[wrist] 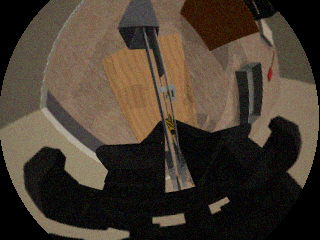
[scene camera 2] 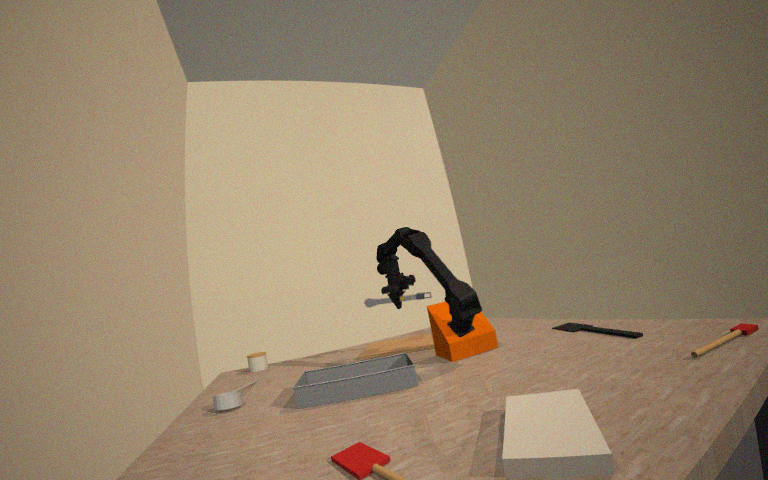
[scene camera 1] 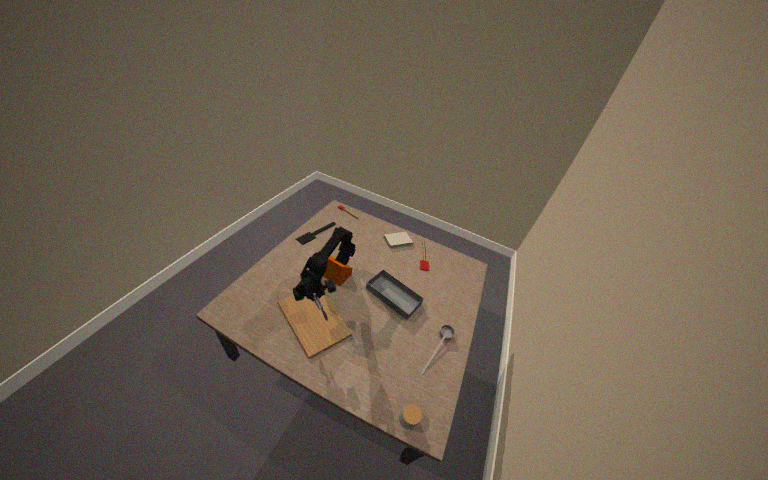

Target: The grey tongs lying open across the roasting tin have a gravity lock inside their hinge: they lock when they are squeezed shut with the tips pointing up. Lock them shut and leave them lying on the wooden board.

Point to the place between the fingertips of my gripper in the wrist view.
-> At 167,123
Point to a grey roasting tin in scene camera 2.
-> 323,386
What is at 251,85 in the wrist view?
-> A grey roasting tin.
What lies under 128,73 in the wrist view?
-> A wooden board.
